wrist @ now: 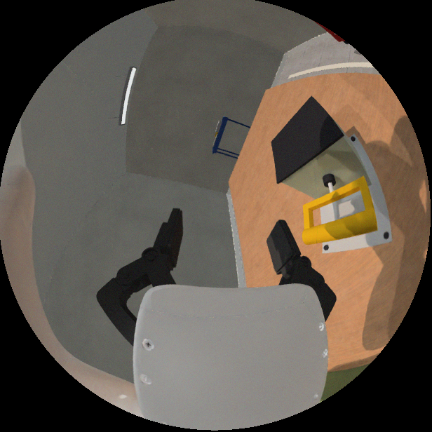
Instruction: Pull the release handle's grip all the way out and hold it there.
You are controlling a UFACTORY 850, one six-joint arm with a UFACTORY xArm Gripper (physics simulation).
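Observation:
The yellow release handle [309, 216] is at the right of the wrist view, an open frame with a thick round grip [340, 229] along its lower side. A white rod with a black collar [328, 180] shows between the handle and an olive housing [345, 162] with a black face [306, 141]. A grey base plate [381, 205] with dark bolts lies under them on the table. My gripper [229, 226] is open and empty, left of the handle. Its right finger is nearest the grip, with a gap showing in the view; the grip is not between the fingers.
The wooden table [260, 175] fills the right side, its edge running between my fingers in the view. Grey floor lies to the left. A blue frame [220, 135] stands beyond the edge. A green surface [345, 382] shows at lower right, a red object [331, 31] at the top right.

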